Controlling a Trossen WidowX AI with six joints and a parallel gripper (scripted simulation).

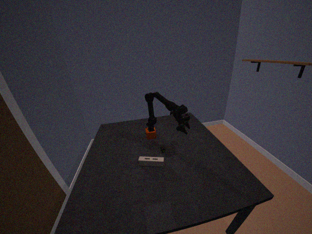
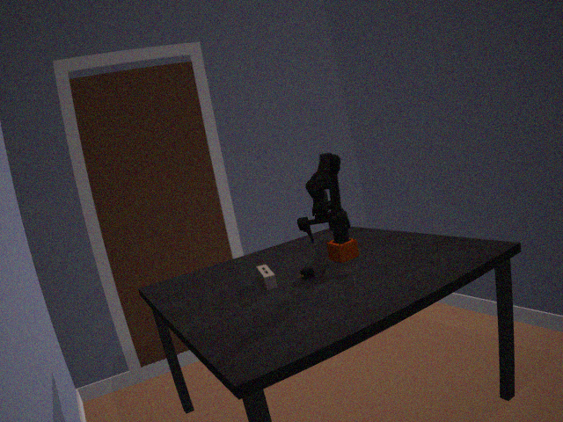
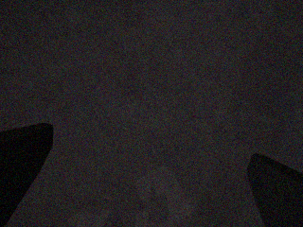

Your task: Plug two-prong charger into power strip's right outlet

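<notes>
The two-prong charger is 4 cm behind my gripper tip, 22 cm to the right of it and 17 cm below it.
</notes>
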